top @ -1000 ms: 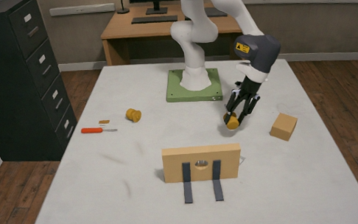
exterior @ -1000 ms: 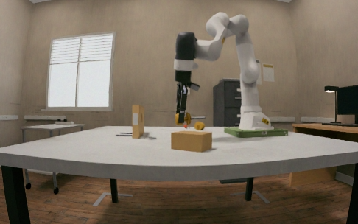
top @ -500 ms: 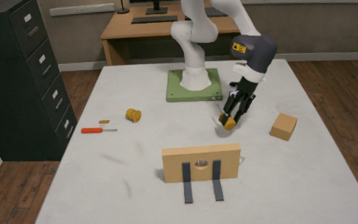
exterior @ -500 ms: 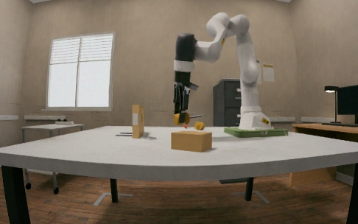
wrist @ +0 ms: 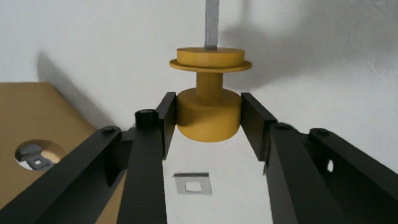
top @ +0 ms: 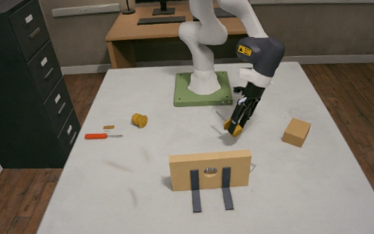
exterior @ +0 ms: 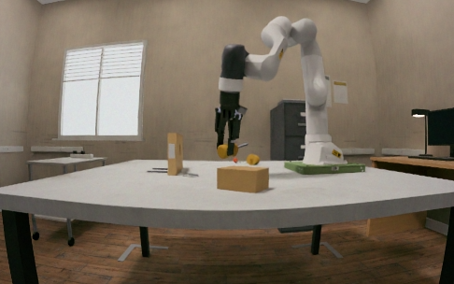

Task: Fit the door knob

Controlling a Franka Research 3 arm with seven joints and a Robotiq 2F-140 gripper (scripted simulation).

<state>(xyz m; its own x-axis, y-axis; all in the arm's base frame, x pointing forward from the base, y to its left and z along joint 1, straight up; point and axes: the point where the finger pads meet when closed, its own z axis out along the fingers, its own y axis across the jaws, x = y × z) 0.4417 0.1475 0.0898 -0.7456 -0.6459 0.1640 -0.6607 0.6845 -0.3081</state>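
Right now the wooden panel is 230 mm ahead of my hand, 120 mm to the right of it and 30 mm below it. Also, from my hand: small plate: 630 mm to the right, 140 mm behind, 120 mm below; then cardboard box: 290 mm to the left, 90 mm below, 60 mm behind.
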